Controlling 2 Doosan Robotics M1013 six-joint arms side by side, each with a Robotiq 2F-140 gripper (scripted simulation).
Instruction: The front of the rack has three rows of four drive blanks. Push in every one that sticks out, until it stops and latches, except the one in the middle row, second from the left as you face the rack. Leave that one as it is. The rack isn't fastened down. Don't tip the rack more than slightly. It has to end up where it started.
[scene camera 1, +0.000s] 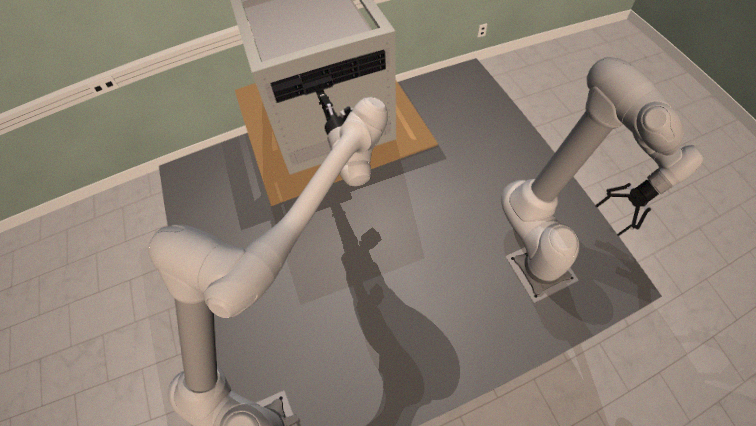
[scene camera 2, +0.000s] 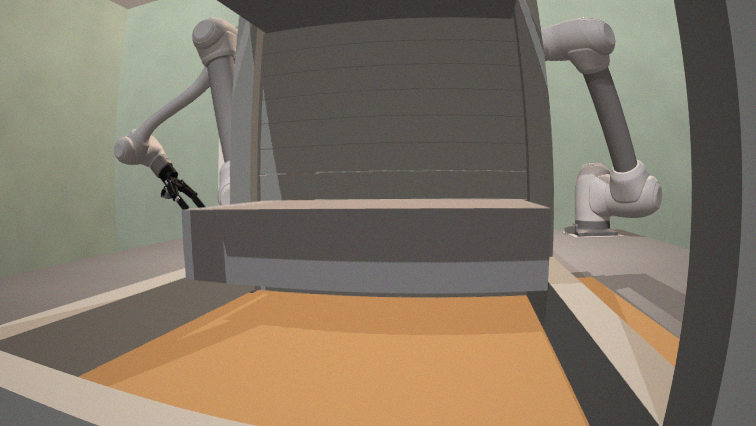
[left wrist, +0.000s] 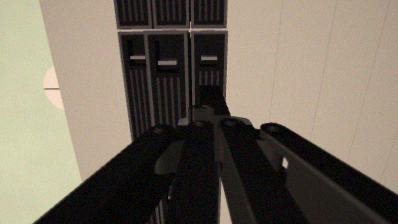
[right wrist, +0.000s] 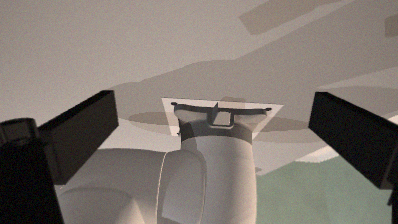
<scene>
In view: the left gripper (left wrist: 208, 101), the right gripper (scene camera 1: 606, 220), a drive blank (left wrist: 209, 49), a drive blank (left wrist: 131, 43) and an orange board (scene camera 1: 280, 186).
The right gripper also shows in scene camera 2 (scene camera 2: 195, 209) and in the right wrist view (right wrist: 213, 109).
</scene>
